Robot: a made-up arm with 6 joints.
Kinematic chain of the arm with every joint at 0, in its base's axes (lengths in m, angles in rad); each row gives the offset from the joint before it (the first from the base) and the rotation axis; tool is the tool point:
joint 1: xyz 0 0 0.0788 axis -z
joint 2: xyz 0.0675 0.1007 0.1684 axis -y
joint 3: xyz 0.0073 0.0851 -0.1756 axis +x
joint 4: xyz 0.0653 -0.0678 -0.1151 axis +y
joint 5: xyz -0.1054 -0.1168 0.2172 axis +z
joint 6: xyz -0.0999 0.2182 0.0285 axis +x
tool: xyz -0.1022 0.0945 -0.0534
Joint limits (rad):
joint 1: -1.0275..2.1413
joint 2: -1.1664..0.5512
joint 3: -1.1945..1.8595
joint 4: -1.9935..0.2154
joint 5: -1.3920..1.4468
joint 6: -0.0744..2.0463
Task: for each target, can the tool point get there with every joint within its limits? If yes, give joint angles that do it. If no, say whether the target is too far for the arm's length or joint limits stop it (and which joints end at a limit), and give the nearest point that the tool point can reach.
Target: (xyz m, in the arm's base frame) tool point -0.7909 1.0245 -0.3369
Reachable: no: too far | nearest point -0.5384 0.7154 -0.1894 | short by 0.425 m
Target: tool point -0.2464 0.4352 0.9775
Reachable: no: joint limits stop it (at a limit: joint 2, joint 3) | nearest point -0.2332 0.4119 0.6085 | short by 0.370 m
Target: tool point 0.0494 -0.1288 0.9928
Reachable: no: joint limits stop it (at a limit: joint 1, joint 2, joint 3, joint 5) | nearest point 0.0540 -0.0858 0.7137 | short by 0.282 m
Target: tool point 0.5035 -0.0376 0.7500
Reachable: no: joint limits stop it (at a limit: joint 1, joint 2, joint 3) | nearest point 0.4895 -0.0288 0.6061 | short by 0.145 m
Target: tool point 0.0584 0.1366 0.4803
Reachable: yes | joints 1.6414 -0.9454 0.9923 -0.0819 0.1951 1.5436
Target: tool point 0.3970 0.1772 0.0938
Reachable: yes | joints 0.8749 -0.1066 -0.5796 -0.0727 -0.8734 0.7026
